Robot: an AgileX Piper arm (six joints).
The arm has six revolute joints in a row. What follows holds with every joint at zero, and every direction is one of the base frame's.
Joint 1 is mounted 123 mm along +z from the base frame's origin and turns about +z.
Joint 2 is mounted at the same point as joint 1 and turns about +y.
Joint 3 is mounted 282.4 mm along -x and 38.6 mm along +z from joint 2 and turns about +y.
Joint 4 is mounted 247.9 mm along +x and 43.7 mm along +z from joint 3 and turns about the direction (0.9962, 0, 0.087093).
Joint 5 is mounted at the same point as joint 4 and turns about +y.
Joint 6 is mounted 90.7 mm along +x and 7.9 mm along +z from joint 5 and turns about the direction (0.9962, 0, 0.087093).
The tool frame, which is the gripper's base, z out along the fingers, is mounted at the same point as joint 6; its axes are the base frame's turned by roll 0, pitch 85.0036 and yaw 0 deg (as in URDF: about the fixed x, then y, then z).
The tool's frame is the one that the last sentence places.
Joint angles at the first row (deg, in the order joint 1, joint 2, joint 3, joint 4, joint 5, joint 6):
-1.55, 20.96, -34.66, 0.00, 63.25, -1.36
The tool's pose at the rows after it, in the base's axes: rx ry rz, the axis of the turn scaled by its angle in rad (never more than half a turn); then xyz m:
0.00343 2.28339 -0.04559 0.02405 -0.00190 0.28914
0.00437 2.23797 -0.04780 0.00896 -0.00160 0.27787
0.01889 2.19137 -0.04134 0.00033 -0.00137 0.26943
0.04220 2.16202 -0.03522 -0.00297 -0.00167 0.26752
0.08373 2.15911 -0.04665 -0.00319 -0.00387 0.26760
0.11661 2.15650 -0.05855 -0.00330 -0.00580 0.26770
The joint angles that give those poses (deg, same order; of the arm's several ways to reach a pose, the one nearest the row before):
-1.55, 13.67, -32.51, -0.87, 64.65, -1.36
-1.55, 7.65, -30.18, -0.94, 65.74, -1.35
-1.54, 3.29, -28.36, -0.94, 65.62, -0.61
-1.54, 1.54, -27.87, -1.21, 65.23, 0.61
-1.54, 1.49, -27.87, -2.74, 65.22, 2.72
-1.54, 1.49, -27.87, -4.08, 65.22, 4.38

